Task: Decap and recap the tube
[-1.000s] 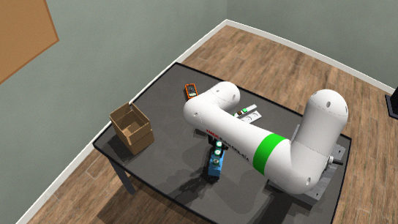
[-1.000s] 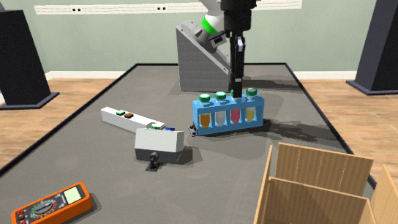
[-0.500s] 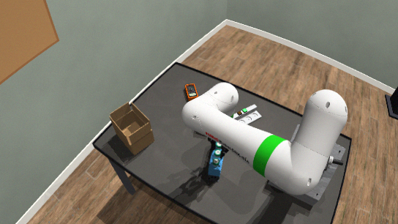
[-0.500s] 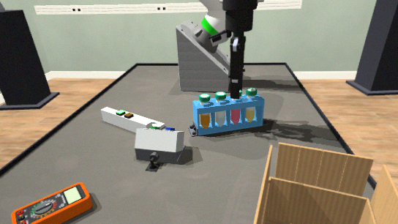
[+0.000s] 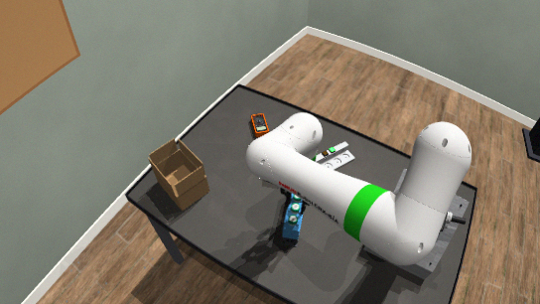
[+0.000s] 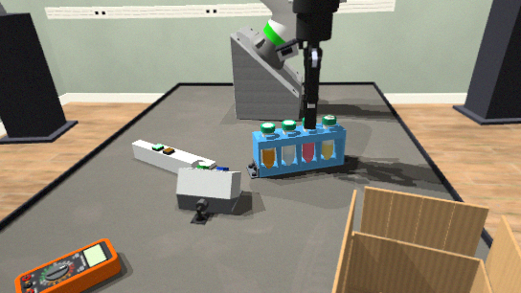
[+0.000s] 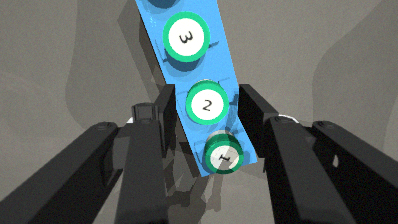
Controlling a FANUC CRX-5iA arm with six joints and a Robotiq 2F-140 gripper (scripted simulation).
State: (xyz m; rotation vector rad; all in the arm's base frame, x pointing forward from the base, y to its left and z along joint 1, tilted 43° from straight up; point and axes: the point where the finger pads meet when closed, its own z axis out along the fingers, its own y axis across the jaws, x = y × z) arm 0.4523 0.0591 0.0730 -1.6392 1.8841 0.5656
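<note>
Right now the cap 2 is 30 mm below my hand. The rest, counted from my hand: cap 1: 10 mm behind, 50 mm to the left, 30 mm below; then cap 4: 20 mm ahead, 100 mm to the right, 30 mm below; then cap 3: 10 mm ahead, 50 mm to the right, 30 mm below.
</note>
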